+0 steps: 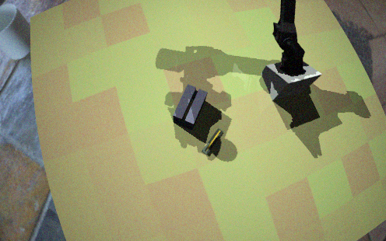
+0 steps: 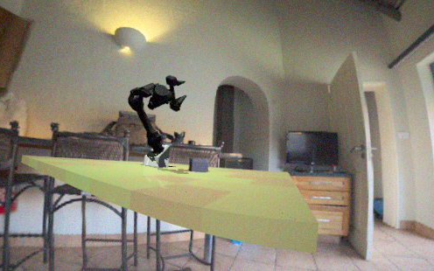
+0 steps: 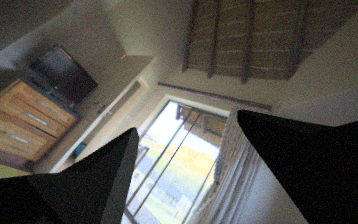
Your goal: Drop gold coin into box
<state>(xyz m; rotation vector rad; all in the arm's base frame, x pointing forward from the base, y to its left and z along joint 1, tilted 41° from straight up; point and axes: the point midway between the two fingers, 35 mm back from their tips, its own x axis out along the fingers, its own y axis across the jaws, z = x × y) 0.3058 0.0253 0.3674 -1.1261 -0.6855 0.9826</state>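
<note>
Right now my gripper tip is 29 cm to the right of the gold coin and 41 cm above it.
</note>
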